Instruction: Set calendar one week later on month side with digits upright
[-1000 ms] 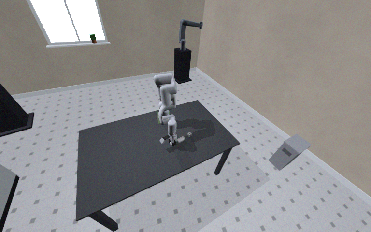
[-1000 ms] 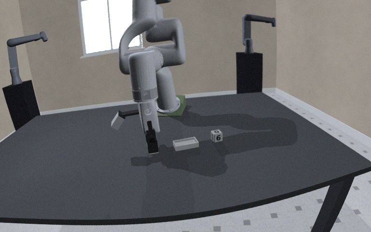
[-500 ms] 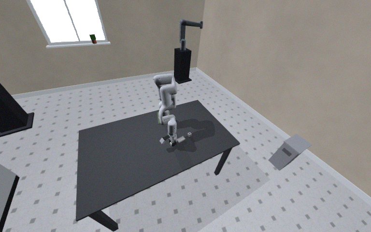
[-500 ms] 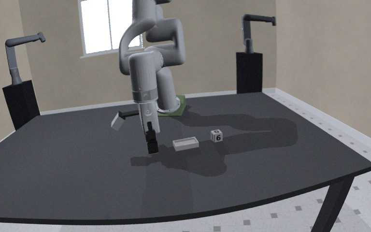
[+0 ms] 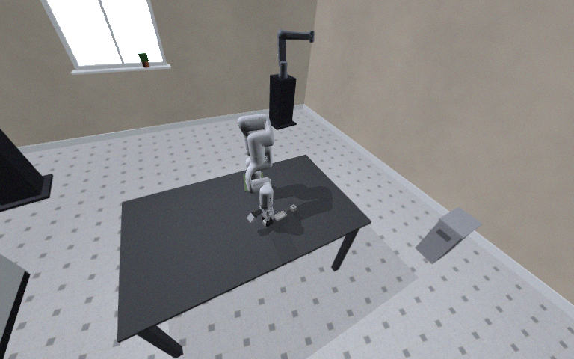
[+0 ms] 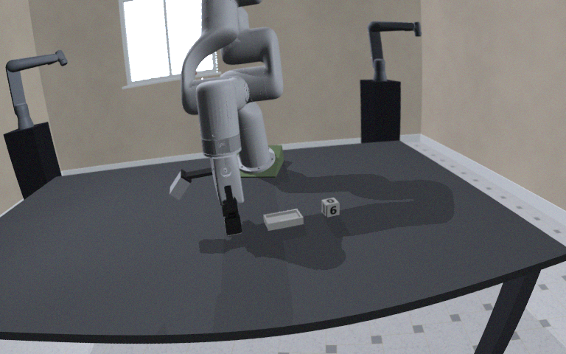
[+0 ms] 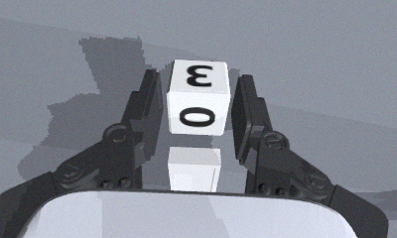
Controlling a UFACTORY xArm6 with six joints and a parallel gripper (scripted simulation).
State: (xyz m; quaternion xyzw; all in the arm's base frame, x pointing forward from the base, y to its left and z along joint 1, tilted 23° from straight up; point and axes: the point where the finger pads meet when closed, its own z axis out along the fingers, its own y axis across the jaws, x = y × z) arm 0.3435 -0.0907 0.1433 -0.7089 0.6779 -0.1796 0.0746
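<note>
My hand is 110 mm to the right of the white calendar tray and 20 mm above it.
</note>
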